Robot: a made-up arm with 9 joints.
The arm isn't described. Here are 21 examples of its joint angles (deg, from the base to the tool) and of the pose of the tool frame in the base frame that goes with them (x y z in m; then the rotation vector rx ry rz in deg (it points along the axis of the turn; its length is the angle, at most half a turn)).
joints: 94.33 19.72 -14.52 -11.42 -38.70 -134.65 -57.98 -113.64 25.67
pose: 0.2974 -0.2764 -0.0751 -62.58 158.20 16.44
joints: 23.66 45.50 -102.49 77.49 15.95 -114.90 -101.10 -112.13 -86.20
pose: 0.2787 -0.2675 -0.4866 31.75 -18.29 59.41
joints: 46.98 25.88 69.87 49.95 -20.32 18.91 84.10 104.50 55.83
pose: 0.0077 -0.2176 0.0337 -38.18 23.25 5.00
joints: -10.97 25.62 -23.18 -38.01 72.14 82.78 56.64 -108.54 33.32
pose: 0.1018 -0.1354 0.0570 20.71 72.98 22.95
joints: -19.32 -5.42 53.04 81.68 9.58 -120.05 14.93 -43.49 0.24
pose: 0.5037 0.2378 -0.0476 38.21 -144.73 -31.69
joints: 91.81 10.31 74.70 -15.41 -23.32 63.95 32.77 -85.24 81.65
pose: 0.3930 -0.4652 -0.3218 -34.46 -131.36 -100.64
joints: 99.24 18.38 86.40 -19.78 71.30 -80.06 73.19 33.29 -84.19
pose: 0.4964 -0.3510 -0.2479 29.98 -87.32 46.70
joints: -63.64 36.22 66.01 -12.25 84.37 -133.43 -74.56 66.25 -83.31
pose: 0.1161 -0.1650 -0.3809 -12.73 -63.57 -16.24
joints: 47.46 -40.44 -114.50 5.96 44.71 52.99 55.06 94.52 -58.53
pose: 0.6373 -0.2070 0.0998 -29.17 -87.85 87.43
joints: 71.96 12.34 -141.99 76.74 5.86 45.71 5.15 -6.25 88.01
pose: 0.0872 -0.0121 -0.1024 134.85 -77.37 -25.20
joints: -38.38 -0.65 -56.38 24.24 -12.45 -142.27 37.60 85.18 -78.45
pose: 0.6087 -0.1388 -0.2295 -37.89 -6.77 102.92
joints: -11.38 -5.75 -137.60 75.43 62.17 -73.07 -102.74 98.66 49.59
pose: -0.0745 0.1313 0.1197 -31.56 51.87 -38.28
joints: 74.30 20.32 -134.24 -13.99 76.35 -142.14 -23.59 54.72 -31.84
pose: 0.0838 -0.0868 0.2656 26.35 100.08 -73.71
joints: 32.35 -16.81 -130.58 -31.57 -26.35 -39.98 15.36 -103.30 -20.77
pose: -0.0030 -0.4149 -0.0983 45.82 28.78 64.73
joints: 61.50 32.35 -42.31 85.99 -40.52 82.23 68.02 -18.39 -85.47
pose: 0.0474 0.1015 -0.0410 58.12 69.89 -97.08
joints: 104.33 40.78 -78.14 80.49 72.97 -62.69 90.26 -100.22 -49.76
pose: 0.1855 -0.5827 -0.3736 -13.12 -31.97 44.94
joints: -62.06 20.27 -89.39 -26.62 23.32 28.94 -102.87 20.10 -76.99
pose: -0.1976 0.0465 -0.3533 -37.86 -26.76 -76.34
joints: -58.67 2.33 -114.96 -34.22 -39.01 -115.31 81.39 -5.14 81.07
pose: 0.0105 0.2697 -0.1431 164.86 -6.12 54.11
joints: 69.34 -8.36 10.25 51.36 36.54 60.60 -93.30 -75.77 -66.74
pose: 0.4211 0.0230 0.0893 78.05 50.97 -130.53
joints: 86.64 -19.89 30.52 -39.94 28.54 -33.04 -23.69 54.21 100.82
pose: -0.1346 -0.5989 0.0247 -70.32 -33.62 18.48
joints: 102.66 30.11 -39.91 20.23 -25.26 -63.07 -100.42 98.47 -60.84
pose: 0.1051 -0.4458 0.1839 -102.72 -75.40 58.84
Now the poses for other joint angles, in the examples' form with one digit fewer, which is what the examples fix.
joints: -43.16 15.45 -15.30 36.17 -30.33 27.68 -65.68 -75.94 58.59
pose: -0.015 -0.197 -0.342 -65.7 -85.9 -7.2
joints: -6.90 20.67 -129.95 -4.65 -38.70 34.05 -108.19 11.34 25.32
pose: -0.017 -0.253 -0.127 -141.5 -55.2 -64.0
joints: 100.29 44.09 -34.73 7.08 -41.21 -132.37 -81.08 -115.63 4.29
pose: 0.309 -0.290 -0.245 35.6 -141.6 -47.4
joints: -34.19 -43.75 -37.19 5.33 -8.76 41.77 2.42 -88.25 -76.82
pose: 0.334 -0.184 -0.330 -3.2 8.3 90.5
